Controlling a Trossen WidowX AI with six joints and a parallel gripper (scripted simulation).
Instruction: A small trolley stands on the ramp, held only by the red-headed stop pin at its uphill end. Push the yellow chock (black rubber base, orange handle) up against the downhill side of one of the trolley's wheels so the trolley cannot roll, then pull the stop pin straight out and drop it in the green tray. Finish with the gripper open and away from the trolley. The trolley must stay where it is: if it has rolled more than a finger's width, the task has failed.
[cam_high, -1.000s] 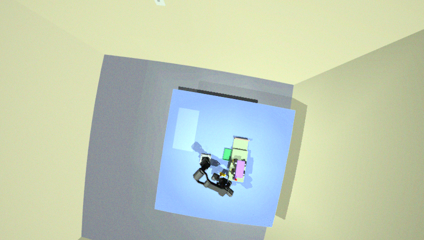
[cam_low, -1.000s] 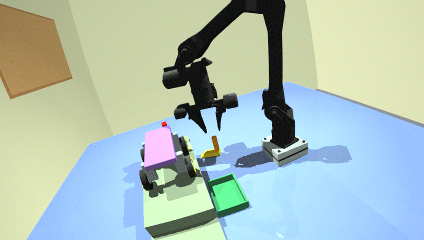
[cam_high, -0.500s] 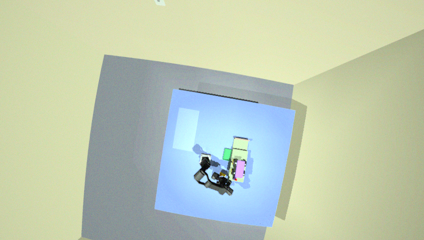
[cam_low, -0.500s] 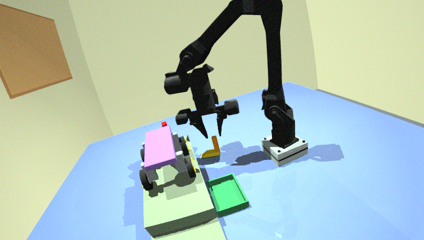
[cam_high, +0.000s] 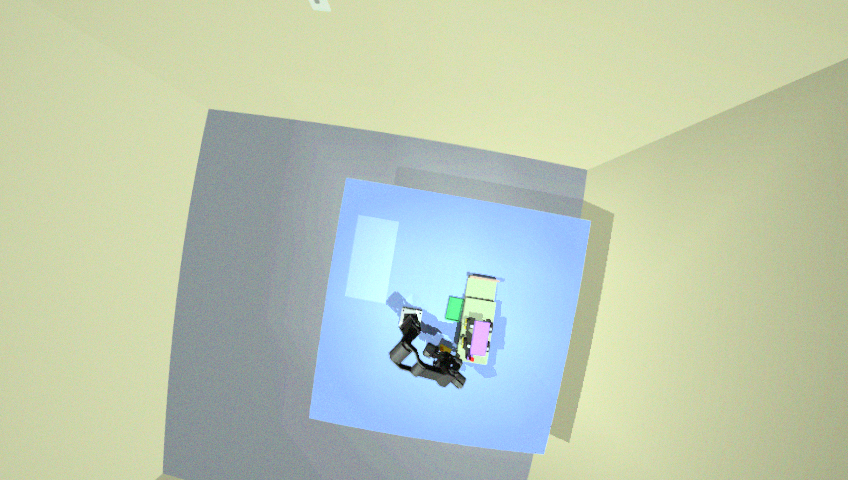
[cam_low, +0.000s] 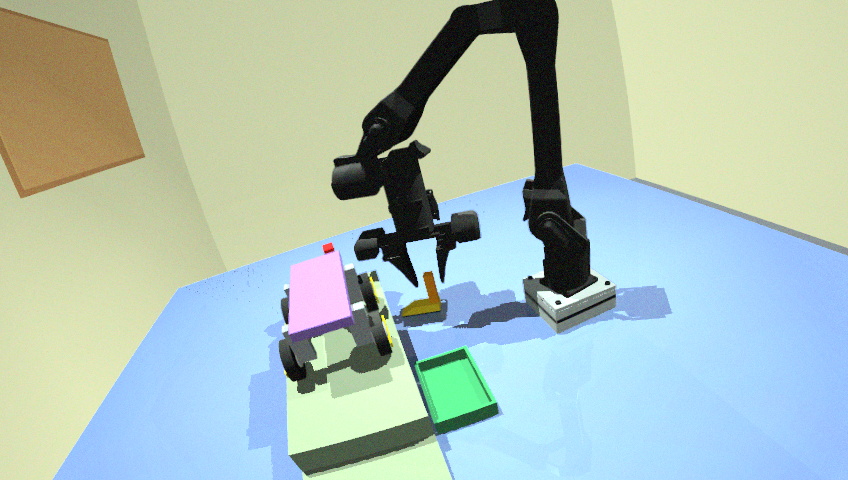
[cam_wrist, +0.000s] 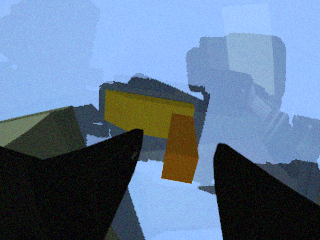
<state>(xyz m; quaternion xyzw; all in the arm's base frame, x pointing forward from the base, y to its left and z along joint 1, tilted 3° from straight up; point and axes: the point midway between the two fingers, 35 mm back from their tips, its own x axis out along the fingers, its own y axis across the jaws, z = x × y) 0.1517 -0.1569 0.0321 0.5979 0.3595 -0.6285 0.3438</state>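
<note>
Right now my gripper tip is 2 cm short of the yellow chock, 2 cm above it and 1 cm to the left of it. The rest, counted from my gripper tip: red-headed stop pin 13 cm ahead, 8 cm above, 1 cm to the right; then trolley 17 cm ahead, 9 cm to the left, 7 cm above; then pale green ramp 17 cm ahead, 10 cm to the left.
</note>
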